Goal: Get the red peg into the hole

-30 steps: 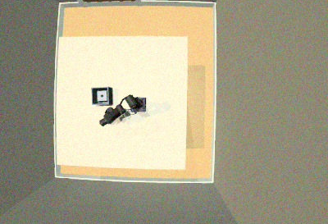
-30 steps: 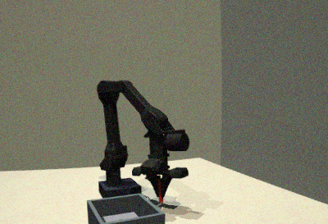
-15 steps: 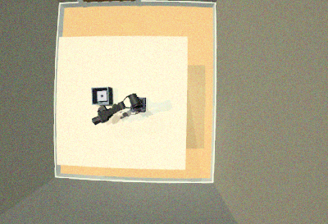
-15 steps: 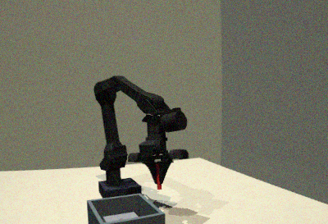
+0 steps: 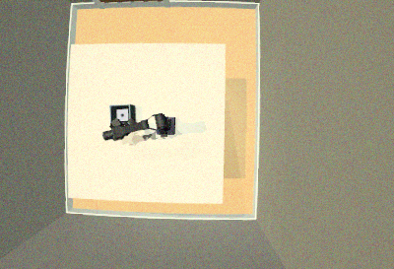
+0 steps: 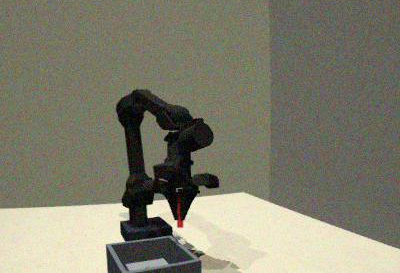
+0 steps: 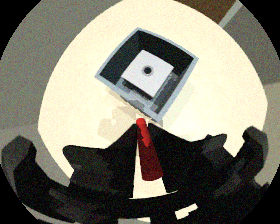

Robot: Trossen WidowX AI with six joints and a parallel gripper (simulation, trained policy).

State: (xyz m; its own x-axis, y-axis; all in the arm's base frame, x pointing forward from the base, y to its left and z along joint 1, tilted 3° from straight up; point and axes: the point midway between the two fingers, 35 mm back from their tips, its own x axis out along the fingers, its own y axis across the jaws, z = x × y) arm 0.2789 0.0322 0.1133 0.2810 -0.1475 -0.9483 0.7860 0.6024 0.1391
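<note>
My gripper tip is now 100 mm above the light plate, 90 mm to the left of it and 60 mm short of it. Round my gripper tip: red peg (20 mm above, 10 mm to the left, 10 mm behind); dark-grey box (120 mm below, 90 mm to the right, 60 mm ahead).
</note>
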